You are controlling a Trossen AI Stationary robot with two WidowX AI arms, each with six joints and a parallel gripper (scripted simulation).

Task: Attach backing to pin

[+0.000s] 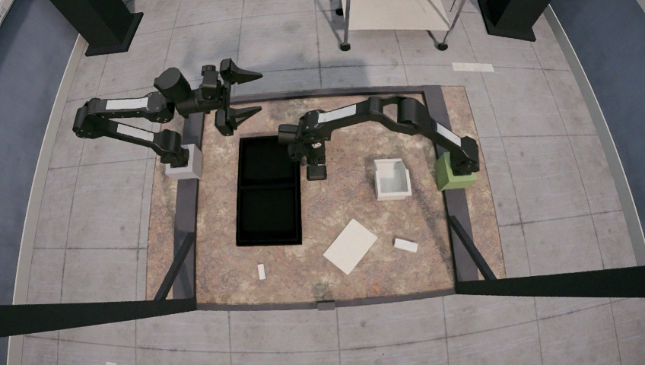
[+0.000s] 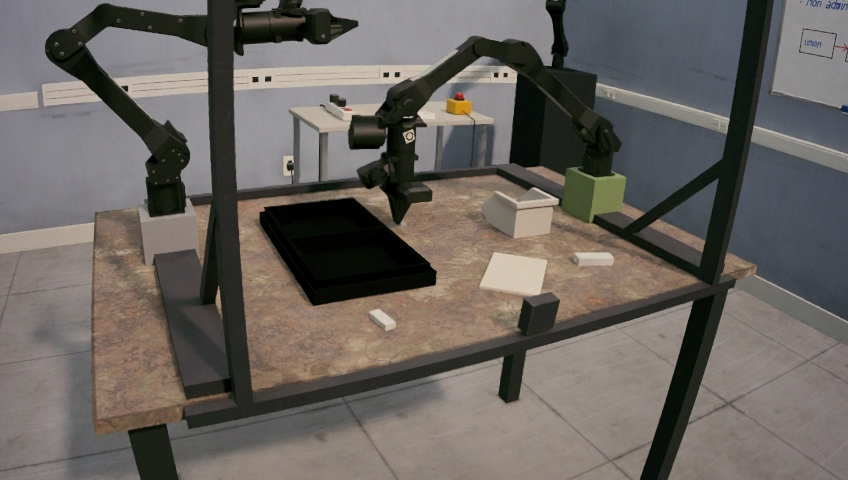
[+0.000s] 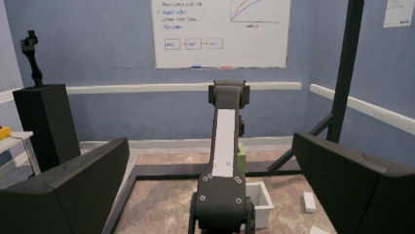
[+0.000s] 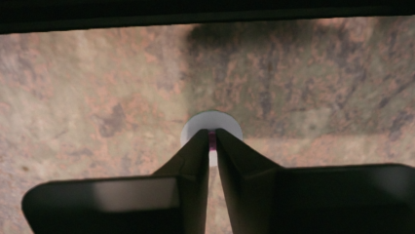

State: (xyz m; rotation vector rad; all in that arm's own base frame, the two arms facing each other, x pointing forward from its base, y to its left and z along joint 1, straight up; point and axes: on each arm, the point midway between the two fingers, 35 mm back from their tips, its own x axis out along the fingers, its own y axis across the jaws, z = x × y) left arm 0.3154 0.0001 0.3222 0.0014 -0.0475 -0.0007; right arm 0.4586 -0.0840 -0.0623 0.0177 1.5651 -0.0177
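The white bin lies 240 mm to the right of my right hand and 60 mm behind it. Round my right hand: pin 30 mm below; then pink rubber backing 30 mm below; then black tray 150 mm to the left, 110 mm behind, 20 mm below.
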